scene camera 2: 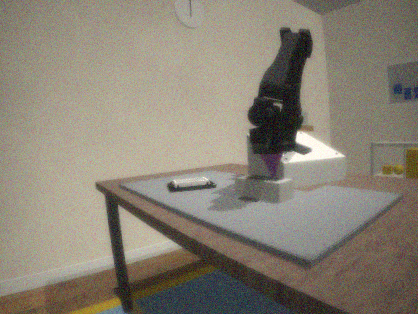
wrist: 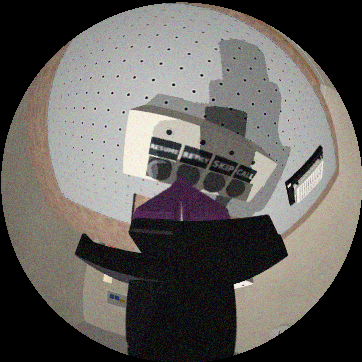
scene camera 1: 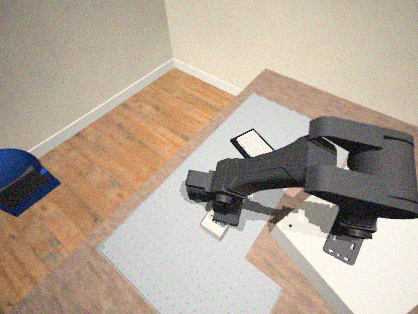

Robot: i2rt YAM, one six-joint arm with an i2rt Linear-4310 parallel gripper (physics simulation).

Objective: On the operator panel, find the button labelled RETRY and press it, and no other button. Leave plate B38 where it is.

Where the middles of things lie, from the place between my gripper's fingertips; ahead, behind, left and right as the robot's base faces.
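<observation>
The operator panel (scene camera 2: 272,190) is 3 cm below my hand, and it's 3 cm ahead of the hand and 2 cm to the right of it too.
</observation>
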